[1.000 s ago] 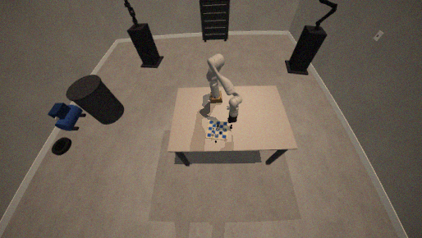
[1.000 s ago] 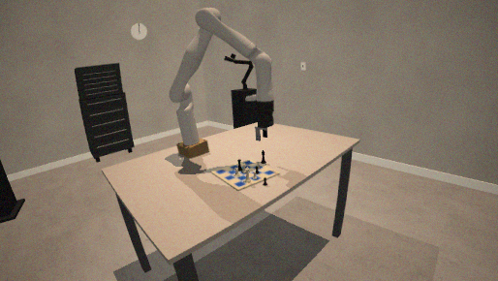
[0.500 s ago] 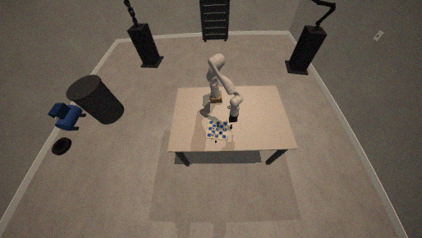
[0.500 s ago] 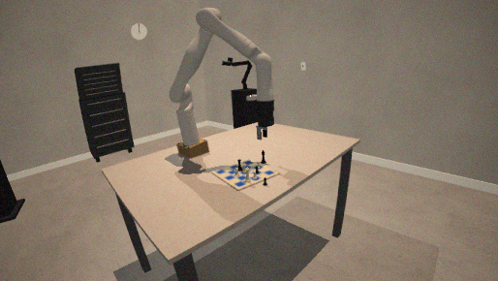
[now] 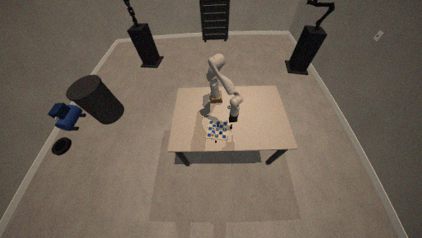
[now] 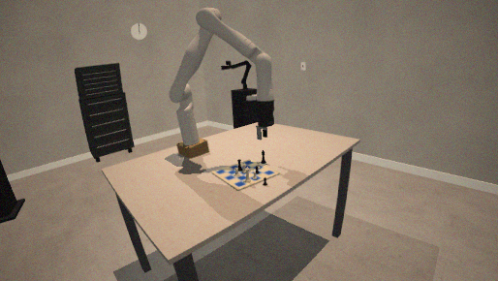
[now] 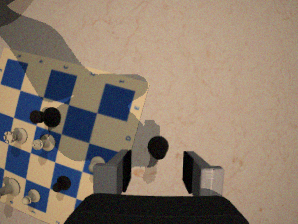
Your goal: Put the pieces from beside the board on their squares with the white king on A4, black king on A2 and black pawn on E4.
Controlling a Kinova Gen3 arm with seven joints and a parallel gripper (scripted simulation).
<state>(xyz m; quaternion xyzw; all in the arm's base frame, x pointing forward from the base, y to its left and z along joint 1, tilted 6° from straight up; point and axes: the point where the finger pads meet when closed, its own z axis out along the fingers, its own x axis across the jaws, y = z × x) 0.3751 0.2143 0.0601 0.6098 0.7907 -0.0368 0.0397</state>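
The black king lies 110 mm below my hand. Also, from my hand: white king 170 mm to the right, 120 mm ahead, 100 mm below; then blue-and-cream chessboard 140 mm to the right, 140 mm below, 40 mm ahead.
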